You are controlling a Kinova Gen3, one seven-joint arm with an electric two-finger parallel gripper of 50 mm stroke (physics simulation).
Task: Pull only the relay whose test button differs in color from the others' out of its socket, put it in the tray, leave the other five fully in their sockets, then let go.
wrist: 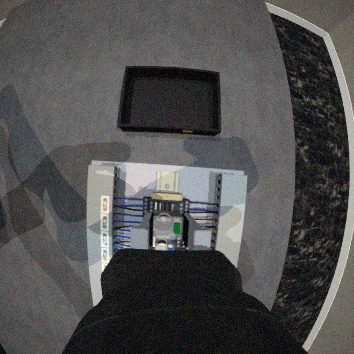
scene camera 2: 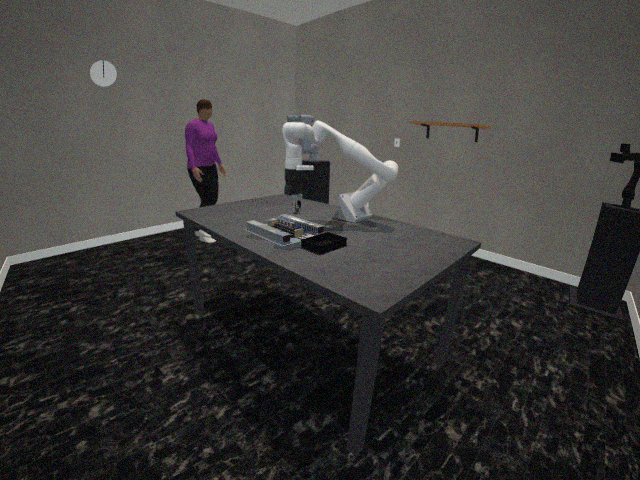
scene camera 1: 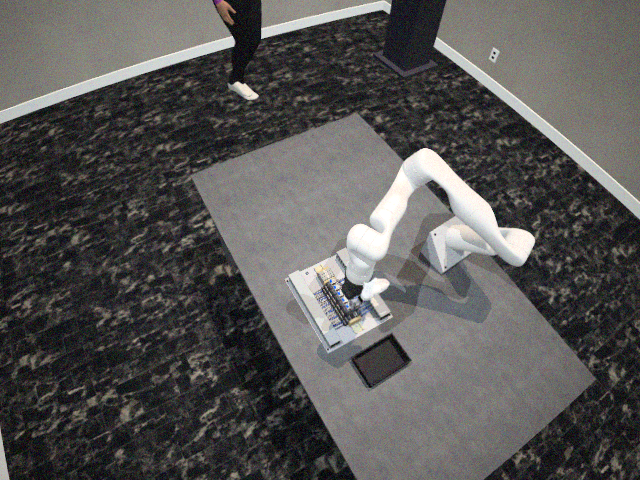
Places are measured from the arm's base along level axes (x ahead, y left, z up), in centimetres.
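Pixels of known places: gripper, fingertip midpoint: (wrist: 167, 223) (scene camera 2: 296, 208) (scene camera 1: 355, 304); arm's base, origin of the base link: (scene camera 2: 356, 202) (scene camera 1: 454, 236).
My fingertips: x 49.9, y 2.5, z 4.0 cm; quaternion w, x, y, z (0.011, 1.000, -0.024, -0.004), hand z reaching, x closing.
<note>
Ahead of a thing's pixels: the offset from my fingertips to its top centre. Level surfaces: height alone.
My gripper (scene camera 1: 354, 304) (scene camera 2: 297, 207) (wrist: 167, 223) is shut on the relay with the green test button {dx +0.0, dy +0.0, dz +1.6 cm} (wrist: 165, 226). In the wrist view this relay is between the two grey fingers, raised above the socket row {dx -0.4, dy -6.8, dz -10.0 cm} (scene camera 1: 330, 298) (wrist: 167, 205). In the second scene view the fingers and a dark piece between them hang above the panel. Part of a relay with a blue test button {dx -0.3, dy -5.4, dz -6.3 cm} (wrist: 170, 248) shows below the held one; the gripper body hides the others there. Blue buttons also show along the row in the first scene view. The black tray {dx +0.8, dy +17.8, dz -9.7 cm} (scene camera 1: 401, 346) (scene camera 2: 311, 246) (wrist: 170, 131) is empty.
The light panel (scene camera 1: 310, 310) (scene camera 2: 266, 231) (wrist: 231, 205) has raised wire ducts on both sides and blue and black wires running to the sockets. The tray lies beside its end, with a narrow gap. A person (scene camera 1: 245, 41) (scene camera 2: 202, 149) stands beyond the table {dz -13.2 cm} (scene camera 1: 289, 180) (scene camera 2: 392, 258).
</note>
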